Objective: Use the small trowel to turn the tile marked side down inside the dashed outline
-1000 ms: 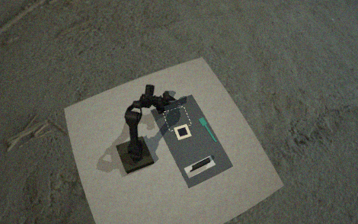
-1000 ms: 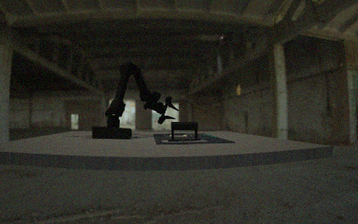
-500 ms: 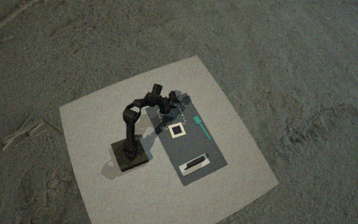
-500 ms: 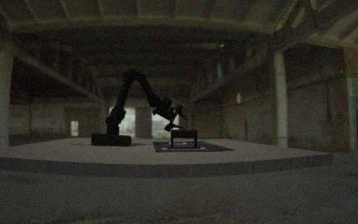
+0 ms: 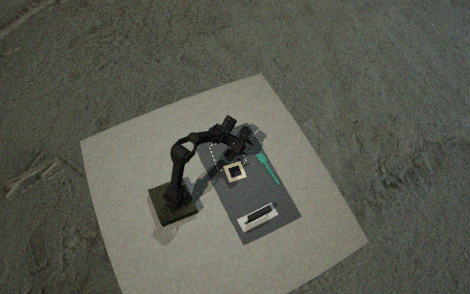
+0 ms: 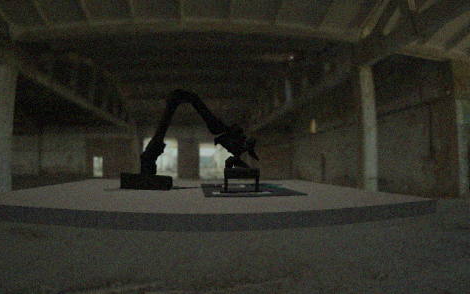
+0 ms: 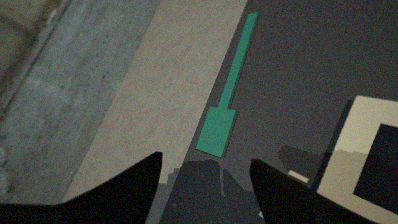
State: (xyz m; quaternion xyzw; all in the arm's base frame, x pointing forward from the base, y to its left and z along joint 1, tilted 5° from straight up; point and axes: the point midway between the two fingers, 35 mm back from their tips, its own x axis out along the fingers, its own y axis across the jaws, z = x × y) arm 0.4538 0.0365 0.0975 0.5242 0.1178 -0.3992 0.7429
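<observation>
My gripper tip is 5 cm short of the small green trowel, 9 cm to the left of it and 10 cm above it. Also, from my gripper tip: tile 11 cm behind, 3 cm to the right, 10 cm below; dark grey mat 9 cm behind, 9 cm to the right, 12 cm below.
</observation>
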